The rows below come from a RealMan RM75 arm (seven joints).
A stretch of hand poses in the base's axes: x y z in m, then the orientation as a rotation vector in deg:
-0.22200 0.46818 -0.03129 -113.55 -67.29 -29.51
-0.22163 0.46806 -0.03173 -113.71 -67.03 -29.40
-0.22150 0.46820 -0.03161 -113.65 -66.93 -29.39
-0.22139 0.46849 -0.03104 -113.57 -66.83 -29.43
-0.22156 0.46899 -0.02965 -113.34 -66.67 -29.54
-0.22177 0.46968 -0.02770 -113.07 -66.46 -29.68
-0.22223 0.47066 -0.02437 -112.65 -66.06 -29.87
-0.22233 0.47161 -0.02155 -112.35 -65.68 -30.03
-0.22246 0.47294 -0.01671 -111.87 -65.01 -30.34
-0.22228 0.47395 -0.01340 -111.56 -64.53 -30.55
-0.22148 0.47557 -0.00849 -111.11 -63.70 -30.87
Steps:
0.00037 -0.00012 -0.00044 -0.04 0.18 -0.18
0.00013 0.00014 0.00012 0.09 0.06 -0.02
0.00011 0.00029 0.00057 0.12 0.03 -0.03
-0.00017 0.00050 0.00139 0.28 0.03 -0.01
-0.00021 0.00069 0.00195 0.34 0.04 -0.03
-0.00046 0.00098 0.00333 0.56 0.11 -0.07
-0.00010 0.00095 0.00282 0.45 0.11 -0.11
-0.00013 0.00133 0.00484 0.75 0.17 -0.23
0.00018 0.00101 0.00331 0.51 0.12 -0.18
0.00080 0.00162 0.00491 0.80 0.23 -0.34

